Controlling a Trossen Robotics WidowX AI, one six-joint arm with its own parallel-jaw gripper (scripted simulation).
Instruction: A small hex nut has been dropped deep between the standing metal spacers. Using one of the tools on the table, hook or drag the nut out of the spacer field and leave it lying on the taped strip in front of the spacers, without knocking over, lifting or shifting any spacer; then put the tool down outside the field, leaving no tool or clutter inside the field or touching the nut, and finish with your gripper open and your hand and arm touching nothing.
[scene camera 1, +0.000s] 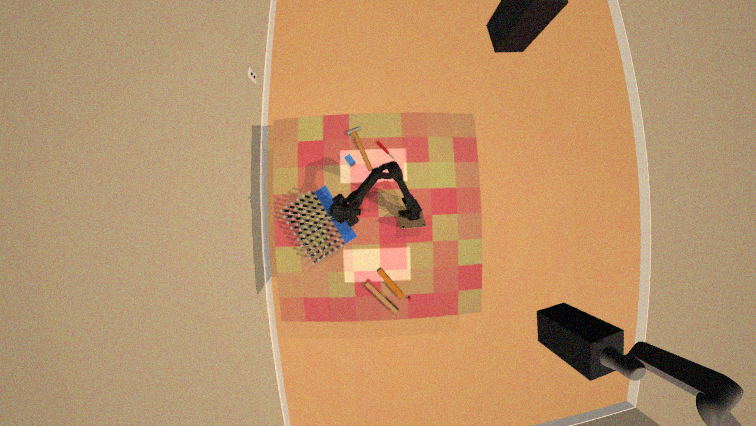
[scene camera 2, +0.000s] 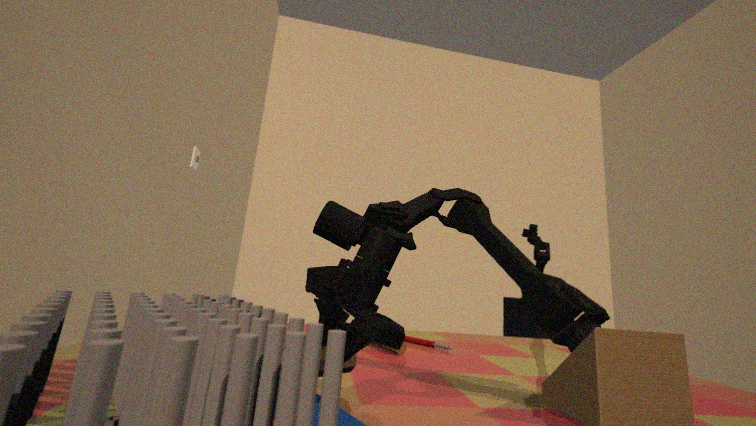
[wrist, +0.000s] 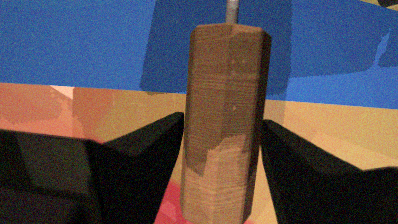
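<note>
There's a hook tool (wrist: 228, 66), and my gripper (scene camera 2: 322, 362) (wrist: 222, 124) carries it. A blue taped strip (wrist: 150, 53) is here too.
</note>
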